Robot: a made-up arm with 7 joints.
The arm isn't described. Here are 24 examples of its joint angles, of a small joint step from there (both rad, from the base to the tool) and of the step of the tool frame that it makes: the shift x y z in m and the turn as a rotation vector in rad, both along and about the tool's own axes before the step.
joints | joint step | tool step
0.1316 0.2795 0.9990 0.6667 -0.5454 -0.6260 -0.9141 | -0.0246 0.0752 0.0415 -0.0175 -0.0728 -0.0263 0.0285 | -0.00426 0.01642 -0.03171 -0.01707 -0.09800 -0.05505
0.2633 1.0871 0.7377 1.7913 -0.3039 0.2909 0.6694 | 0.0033 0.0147 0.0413 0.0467 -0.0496 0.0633 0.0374 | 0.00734 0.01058 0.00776 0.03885 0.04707 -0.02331
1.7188 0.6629 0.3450 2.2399 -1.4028 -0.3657 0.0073 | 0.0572 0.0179 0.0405 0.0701 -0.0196 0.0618 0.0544 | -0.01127 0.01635 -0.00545 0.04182 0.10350 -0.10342
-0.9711 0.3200 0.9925 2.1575 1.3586 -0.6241 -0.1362 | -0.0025 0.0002 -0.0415 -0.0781 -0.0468 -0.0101 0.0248 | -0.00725 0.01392 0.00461 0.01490 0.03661 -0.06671
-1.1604 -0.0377 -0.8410 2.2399 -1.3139 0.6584 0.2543 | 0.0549 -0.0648 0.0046 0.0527 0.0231 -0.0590 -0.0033 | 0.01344 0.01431 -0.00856 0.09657 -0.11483 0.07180
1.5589 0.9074 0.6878 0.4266 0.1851 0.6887 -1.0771 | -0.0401 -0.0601 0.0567 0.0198 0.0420 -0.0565 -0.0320 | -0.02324 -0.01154 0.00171 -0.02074 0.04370 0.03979
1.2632 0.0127 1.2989 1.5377 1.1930 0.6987 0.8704 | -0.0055 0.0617 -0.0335 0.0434 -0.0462 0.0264 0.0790 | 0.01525 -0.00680 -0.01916 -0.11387 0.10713 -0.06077
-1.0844 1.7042 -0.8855 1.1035 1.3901 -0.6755 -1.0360 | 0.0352 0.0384 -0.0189 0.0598 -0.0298 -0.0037 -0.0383 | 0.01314 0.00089 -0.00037 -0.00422 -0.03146 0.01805
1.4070 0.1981 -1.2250 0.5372 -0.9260 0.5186 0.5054 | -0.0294 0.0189 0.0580 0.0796 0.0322 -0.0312 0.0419 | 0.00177 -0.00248 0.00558 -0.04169 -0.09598 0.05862
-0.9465 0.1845 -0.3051 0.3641 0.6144 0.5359 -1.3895 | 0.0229 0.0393 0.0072 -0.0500 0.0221 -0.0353 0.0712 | 0.00714 0.00745 -0.01926 -0.02779 0.03871 0.03860
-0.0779 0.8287 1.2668 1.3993 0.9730 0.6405 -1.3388 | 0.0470 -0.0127 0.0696 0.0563 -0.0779 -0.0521 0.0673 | 0.00943 0.00834 0.00481 -0.03721 -0.05656 0.15269
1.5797 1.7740 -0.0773 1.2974 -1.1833 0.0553 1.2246 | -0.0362 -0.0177 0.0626 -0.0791 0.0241 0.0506 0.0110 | -0.00376 -0.00249 -0.01238 -0.07250 -0.00916 0.10631
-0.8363 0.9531 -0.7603 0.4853 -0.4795 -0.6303 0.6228 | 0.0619 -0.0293 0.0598 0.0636 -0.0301 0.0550 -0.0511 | 0.01565 0.03148 0.00184 0.17151 -0.00983 -0.01287
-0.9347 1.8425 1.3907 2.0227 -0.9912 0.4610 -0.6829 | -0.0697 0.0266 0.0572 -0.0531 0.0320 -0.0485 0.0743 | 0.00305 -0.01158 0.00067 -0.11460 -0.00781 0.05142
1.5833 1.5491 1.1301 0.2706 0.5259 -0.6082 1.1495 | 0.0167 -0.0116 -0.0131 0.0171 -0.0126 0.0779 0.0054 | -0.00156 -0.00241 -0.00033 -0.01548 0.03251 0.06660
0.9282 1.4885 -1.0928 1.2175 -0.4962 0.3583 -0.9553 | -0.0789 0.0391 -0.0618 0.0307 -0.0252 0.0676 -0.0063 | 0.00063 -0.00168 0.02372 -0.06852 -0.09303 -0.07854
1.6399 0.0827 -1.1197 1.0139 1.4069 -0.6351 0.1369 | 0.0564 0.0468 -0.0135 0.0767 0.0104 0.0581 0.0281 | 0.02419 -0.00350 -0.01209 -0.10310 0.02262 -0.01141
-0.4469 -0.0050 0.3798 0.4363 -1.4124 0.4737 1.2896 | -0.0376 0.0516 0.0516 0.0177 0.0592 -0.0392 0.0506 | -0.03032 0.01223 -0.00157 -0.06867 -0.06632 0.05546
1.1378 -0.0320 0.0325 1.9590 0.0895 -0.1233 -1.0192 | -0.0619 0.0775 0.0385 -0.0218 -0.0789 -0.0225 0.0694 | -0.00337 0.02674 -0.01265 -0.08214 -0.10815 -0.14010
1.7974 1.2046 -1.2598 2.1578 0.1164 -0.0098 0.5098 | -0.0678 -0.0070 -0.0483 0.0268 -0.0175 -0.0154 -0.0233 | 0.00346 -0.01997 -0.01008 -0.05555 -0.06183 0.04370
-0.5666 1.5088 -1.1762 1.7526 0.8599 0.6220 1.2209 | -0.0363 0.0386 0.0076 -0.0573 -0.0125 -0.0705 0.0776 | -0.01583 0.00179 0.01091 -0.02369 -0.00530 0.01627
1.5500 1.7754 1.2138 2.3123 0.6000 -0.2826 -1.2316 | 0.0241 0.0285 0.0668 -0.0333 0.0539 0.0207 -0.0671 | 0.00247 -0.00016 -0.01705 0.11260 -0.03060 -0.00221
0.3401 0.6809 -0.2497 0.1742 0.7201 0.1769 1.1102 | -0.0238 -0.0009 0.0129 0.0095 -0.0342 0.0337 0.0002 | -0.00666 0.00127 0.00200 0.00762 0.05023 0.02377
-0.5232 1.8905 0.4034 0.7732 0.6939 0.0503 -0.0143 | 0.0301 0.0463 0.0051 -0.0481 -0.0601 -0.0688 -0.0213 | 0.01118 0.02208 -0.00069 0.09125 -0.07462 -0.06435
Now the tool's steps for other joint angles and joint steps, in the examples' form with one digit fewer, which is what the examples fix.
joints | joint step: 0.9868 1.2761 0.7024 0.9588 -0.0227 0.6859 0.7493 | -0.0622 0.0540 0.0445 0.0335 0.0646 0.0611 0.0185
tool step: 0.0146 0.0091 0.0160 -0.0157 -0.0110 0.0174
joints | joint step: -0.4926 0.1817 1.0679 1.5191 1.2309 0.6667 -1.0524 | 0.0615 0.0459 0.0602 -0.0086 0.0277 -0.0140 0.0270
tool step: 0.0188 -0.0131 0.0047 -0.0933 -0.0248 0.1016
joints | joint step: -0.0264 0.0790 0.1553 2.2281 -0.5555 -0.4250 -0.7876 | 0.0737 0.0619 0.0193 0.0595 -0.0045 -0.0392 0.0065
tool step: -0.0018 -0.0007 -0.0248 0.0280 -0.1751 0.0579
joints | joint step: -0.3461 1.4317 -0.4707 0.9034 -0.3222 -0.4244 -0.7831 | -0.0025 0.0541 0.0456 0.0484 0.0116 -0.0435 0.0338
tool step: -0.0042 0.0236 -0.0113 0.0271 -0.0553 0.0105
